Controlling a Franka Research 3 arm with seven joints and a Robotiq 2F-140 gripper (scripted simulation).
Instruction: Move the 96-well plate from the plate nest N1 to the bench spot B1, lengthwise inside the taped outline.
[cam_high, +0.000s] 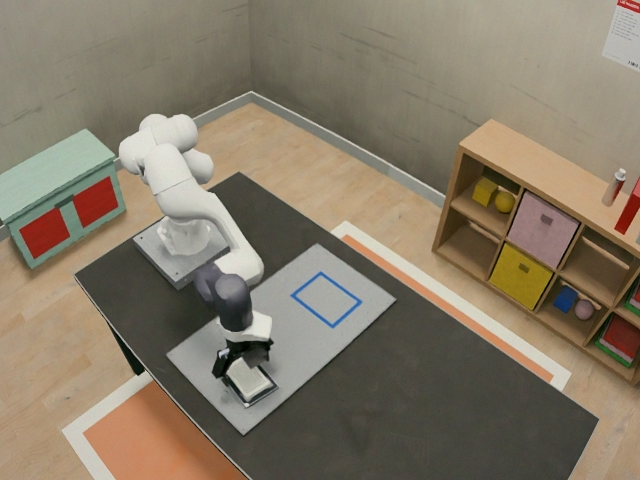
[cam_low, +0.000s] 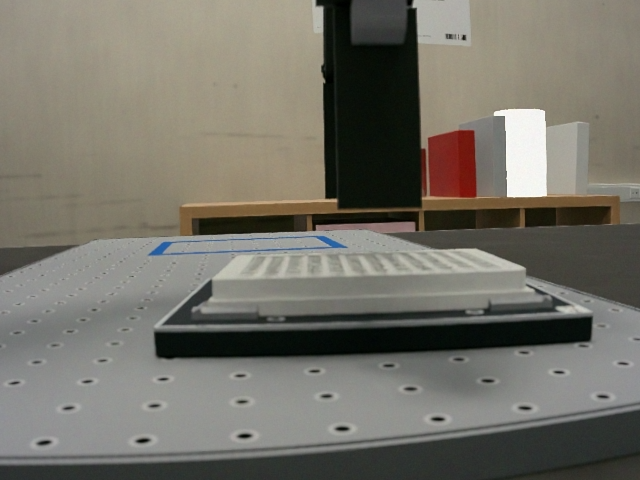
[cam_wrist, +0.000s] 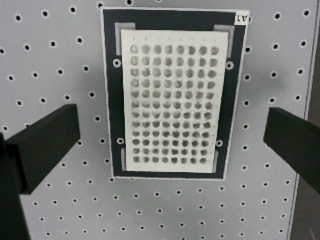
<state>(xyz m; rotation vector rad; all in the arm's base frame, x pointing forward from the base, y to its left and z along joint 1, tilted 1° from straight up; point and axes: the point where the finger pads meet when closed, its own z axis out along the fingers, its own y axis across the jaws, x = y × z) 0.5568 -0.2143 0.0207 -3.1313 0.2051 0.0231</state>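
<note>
My gripper is now 4 cm above the white 96-well plate. Round my hand: dark plate nest 6 cm below.
</note>
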